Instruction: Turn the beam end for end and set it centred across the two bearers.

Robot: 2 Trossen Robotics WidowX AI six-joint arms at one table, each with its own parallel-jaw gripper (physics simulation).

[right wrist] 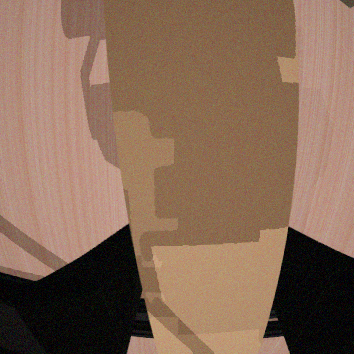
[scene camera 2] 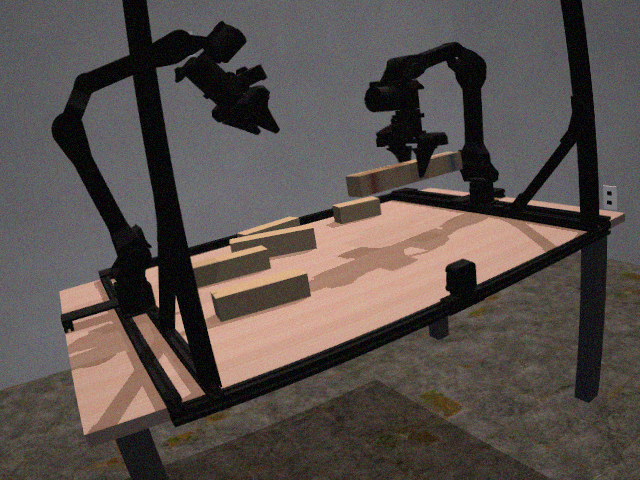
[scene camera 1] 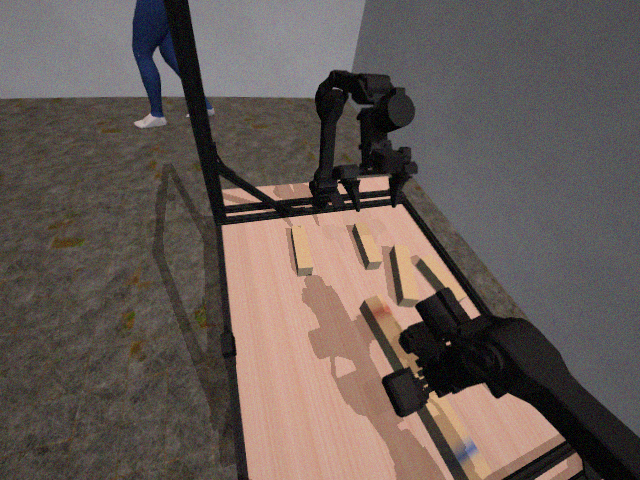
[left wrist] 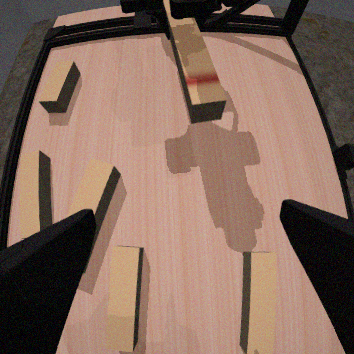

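Where they show: left gripper, between the fingertips: (scene camera 2: 268,132) (scene camera 1: 376,209) (left wrist: 188,214); right gripper, between the fingertips: (right wrist: 201,222) (scene camera 2: 414,176) (scene camera 1: 414,384); left arm's base, origin of its link: (scene camera 2: 137,309) (scene camera 1: 319,203); right arm's base, origin of its link: (scene camera 2: 483,202).
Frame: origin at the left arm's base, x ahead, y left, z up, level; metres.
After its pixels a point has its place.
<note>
The long wooden beam (scene camera 1: 447,415) {x 0.727, y -0.010, z 0.153 m} (scene camera 2: 387,178) {x 0.561, y -0.059, z 0.136 m} (left wrist: 195,57) {x 0.564, y -0.036, z 0.155 m} (right wrist: 210,200) {x 0.637, y -0.027, z 0.154 m} has a red band near one end and a blue band near the other. My right gripper (scene camera 1: 421,370) (scene camera 2: 413,166) {x 0.664, y -0.024, z 0.118 m} is shut on the beam near its middle and holds it roughly level above the table. In scene camera 2 the red end points left, the blue end right. Two roughly parallel blocks, seemingly the bearers, lie apart: one (scene camera 1: 301,249) {x 0.224, y -0.131, z 0.025 m} (scene camera 2: 261,298) {x 0.200, y -0.148, z 0.003 m} (left wrist: 262,300) {x 0.214, y -0.127, z 0.025 m}, the other (scene camera 1: 366,246) {x 0.253, y 0.081, z 0.025 m} (scene camera 2: 232,267) {x 0.230, y 0.074, z 0.005 m} (left wrist: 122,290) {x 0.246, y 0.093, z 0.025 m}. My left gripper (scene camera 1: 376,206) {x 0.330, y -0.003, z 0.273 m} (scene camera 2: 267,131) {x 0.330, y -0.003, z 0.273 m} (left wrist: 188,214) {x 0.330, y -0.003, z 0.273 m} is open and empty, raised above the table.
Two more blocks lie beside the bearers: a slanted one (scene camera 1: 404,273) {x 0.380, y 0.152, z 0.031 m} (scene camera 2: 279,241) {x 0.375, y 0.136, z 0.014 m} (left wrist: 95,185) {x 0.418, y 0.138, z 0.031 m} and one (scene camera 1: 439,273) {x 0.403, y 0.273, z 0.025 m} (left wrist: 30,192) {x 0.412, y 0.274, z 0.025 m} near the frame rail. A shorter block (scene camera 2: 356,210) {x 0.665, y 0.245, z 0.009 m} (left wrist: 61,85) {x 0.659, y 0.248, z 0.028 m} lies farther along that edge. Black posts and rails border the table.
</note>
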